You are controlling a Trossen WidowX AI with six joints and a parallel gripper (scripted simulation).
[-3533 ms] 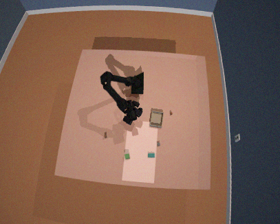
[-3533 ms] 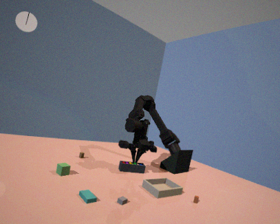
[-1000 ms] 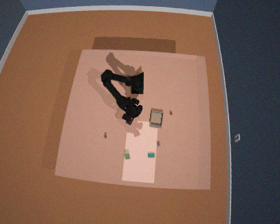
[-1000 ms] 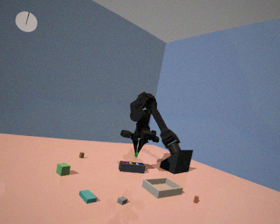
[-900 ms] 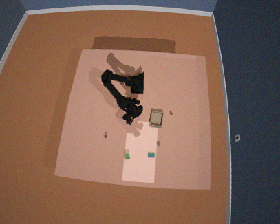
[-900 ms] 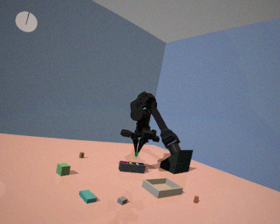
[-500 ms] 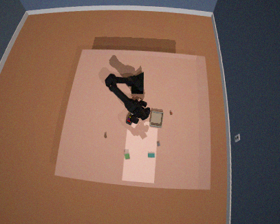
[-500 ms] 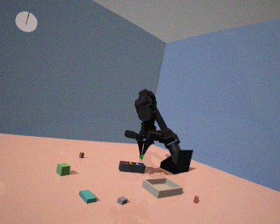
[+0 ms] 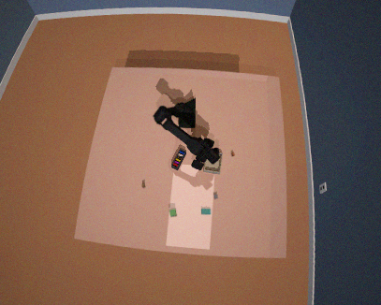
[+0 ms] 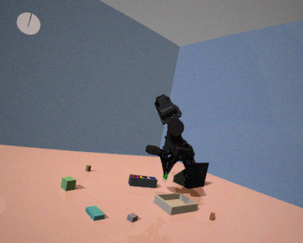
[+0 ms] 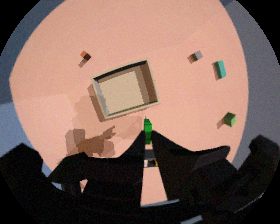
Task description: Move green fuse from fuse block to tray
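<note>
Now: gripper tip 20 mm past the grey tray, 70 mm to the right of it and 100 mm above it. Also, from my gripper tip: small grey cube (190 mm ahead, 110 mm to the left, 100 mm below); then teal block (290 mm ahead, 60 mm to the left, 100 mm below); then green fuse (10 mm below).
</note>
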